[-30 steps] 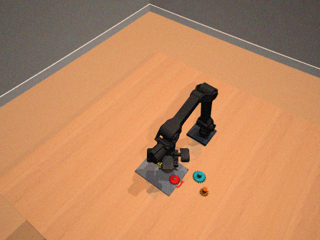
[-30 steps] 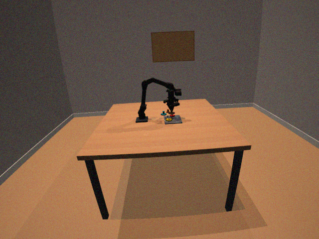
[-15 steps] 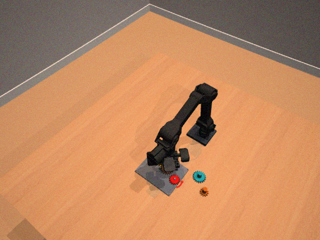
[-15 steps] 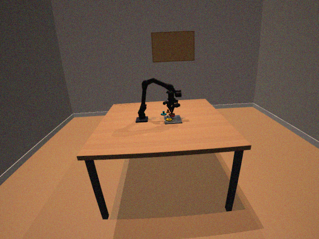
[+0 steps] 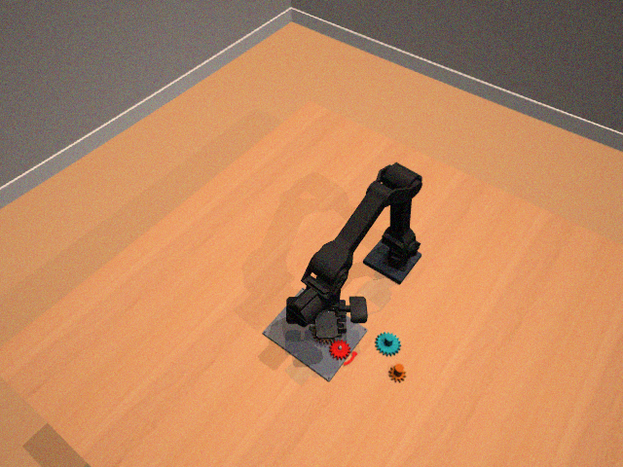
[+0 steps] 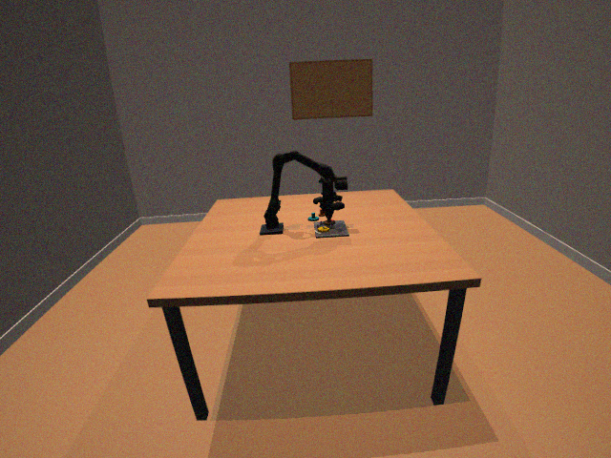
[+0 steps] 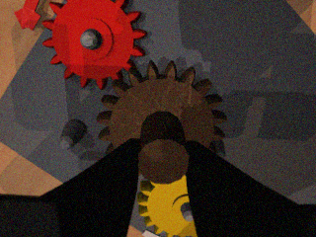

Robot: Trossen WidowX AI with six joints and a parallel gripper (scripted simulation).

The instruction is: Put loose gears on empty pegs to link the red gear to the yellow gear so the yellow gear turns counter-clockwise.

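The red gear is 50 mm to the left of my gripper tip, 40 mm below it and 20 mm ahead of it. The rest, counted from my gripper tip: brown gear: 10 mm below; red arrow: 80 mm to the left, 40 mm below, 30 mm ahead; yellow gear: 50 mm to the right, 40 mm below, 40 mm behind.
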